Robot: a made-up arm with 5 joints.
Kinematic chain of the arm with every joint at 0, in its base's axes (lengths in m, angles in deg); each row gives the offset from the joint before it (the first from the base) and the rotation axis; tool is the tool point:
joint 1: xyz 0 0 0.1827 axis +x
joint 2: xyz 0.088 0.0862 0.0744 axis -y
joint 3: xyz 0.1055 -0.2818 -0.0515 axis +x
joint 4: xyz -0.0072 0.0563 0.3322 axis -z
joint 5: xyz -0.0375 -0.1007 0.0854 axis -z
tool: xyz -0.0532 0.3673 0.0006
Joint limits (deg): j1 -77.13..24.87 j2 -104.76..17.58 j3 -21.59..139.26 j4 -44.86..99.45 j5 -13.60..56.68
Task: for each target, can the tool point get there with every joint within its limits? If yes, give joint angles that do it. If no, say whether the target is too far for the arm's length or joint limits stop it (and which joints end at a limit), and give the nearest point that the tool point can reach.
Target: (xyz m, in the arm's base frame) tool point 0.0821 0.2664 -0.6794
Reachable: no: joint limits stop it (at a limit: joint 1, joint 3, joint 4, joint 5) | nearest point 0.0847 -0.0882 -0.3726 | short by 0.469 m
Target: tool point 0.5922 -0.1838 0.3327
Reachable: yes | joints -46.94 -76.69 40.71 41.76 2.13
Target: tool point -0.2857 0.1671 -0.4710
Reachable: no: joint limits stop it (at a limit: joint 1, joint 3, joint 4, joint 5) | nearest point -0.1565 -0.1128 -0.3196 | short by 0.343 m
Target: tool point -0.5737 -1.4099 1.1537
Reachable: no: too far | nearest point -0.1303 -0.5929 0.5910 | short by 1.087 m
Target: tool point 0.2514 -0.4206 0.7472
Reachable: yes | joints -66.62 -46.32 120.57 -3.06 47.20
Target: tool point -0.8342 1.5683 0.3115
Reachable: no: too far | nearest point -0.0878 0.4757 0.3651 | short by 1.324 m
